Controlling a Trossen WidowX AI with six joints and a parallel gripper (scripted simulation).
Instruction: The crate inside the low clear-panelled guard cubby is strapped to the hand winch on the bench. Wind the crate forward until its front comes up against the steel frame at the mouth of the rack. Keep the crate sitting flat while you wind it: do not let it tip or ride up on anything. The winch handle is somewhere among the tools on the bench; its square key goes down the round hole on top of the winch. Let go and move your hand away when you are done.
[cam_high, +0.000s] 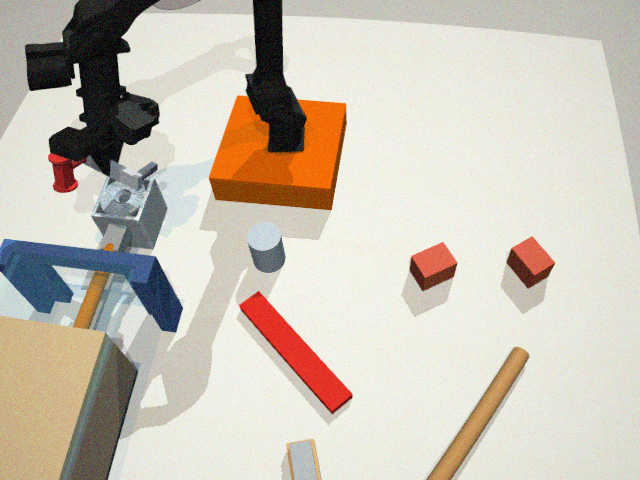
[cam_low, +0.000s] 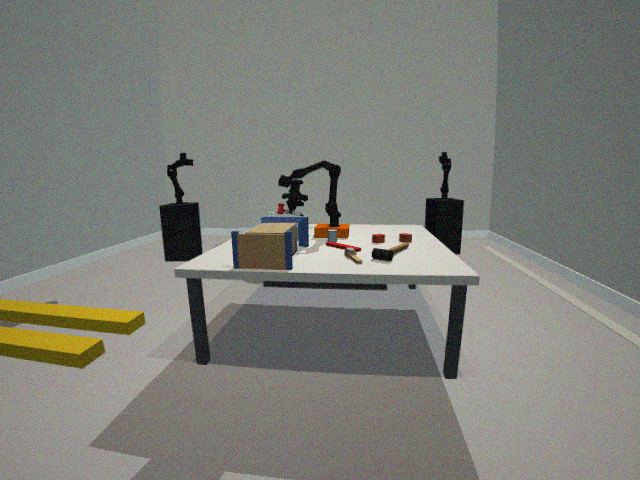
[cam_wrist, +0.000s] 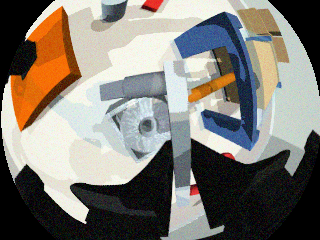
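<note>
My gripper tip is 1 cm short of the red knob, 6 cm to the left of it and 3 cm below it. From my gripper tip the other things lie so: flat red bar (24 cm ahead, 29 cm to the left, 16 cm below); grey winch (3 cm behind, 1 cm to the right, 13 cm below); winch handle (1 cm to the right, 1 cm above).
</note>
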